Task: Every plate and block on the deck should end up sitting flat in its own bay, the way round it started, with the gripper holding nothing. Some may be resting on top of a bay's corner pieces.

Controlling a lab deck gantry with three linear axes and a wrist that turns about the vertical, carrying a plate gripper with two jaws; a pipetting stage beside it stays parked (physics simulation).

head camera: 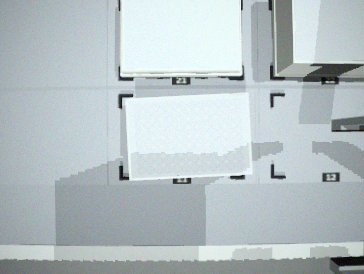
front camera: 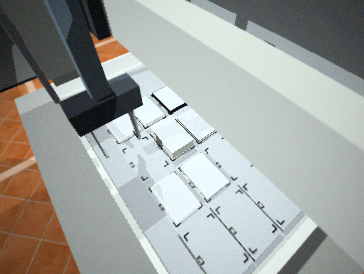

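Where they show: gripper, fingertip midpoint: (head camera: 354,194) (front camera: 121,144); robot's base, origin of the base link: (head camera: 122,176).
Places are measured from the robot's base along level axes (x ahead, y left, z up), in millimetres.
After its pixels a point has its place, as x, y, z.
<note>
A white plate (front camera: 119,130) @(96, 26, 18) (head camera: 187,125) @(70, 54, 17) at bay 11 is turned a few degrees in the head view; it covers the bay's upper right corner piece and overlaps lower ones. My gripper (front camera: 122,147) @(194, -2, 75) is open, jaws wide apart, in the air near this plate, with nothing seen between them. A white plate (front camera: 148,112) @(83, 149, 14) (head camera: 181,35) @(65, 146, 14) sits square at bay 21. A tall pale block (front camera: 171,134) @(233, 147, 42) (head camera: 330,30) @(200, 139, 42) stands at bay 22. A black-edged plate (front camera: 169,97) @(66, 256, 14), a plate (front camera: 196,125) @(237, 250, 14) behind the block, and two front plates (front camera: 205,175) @(398, 150, 14) (front camera: 176,196) @(397, 44, 15) look square in the front view.
A large pale beam (front camera: 240,95) crosses the front view and hides the back right of the deck. Bay 12's label (head camera: 330,177) @(227, -3, 0) and left corner pieces show right of the turned plate. A pale deck rail (head camera: 125,252) runs along the lower edge.
</note>
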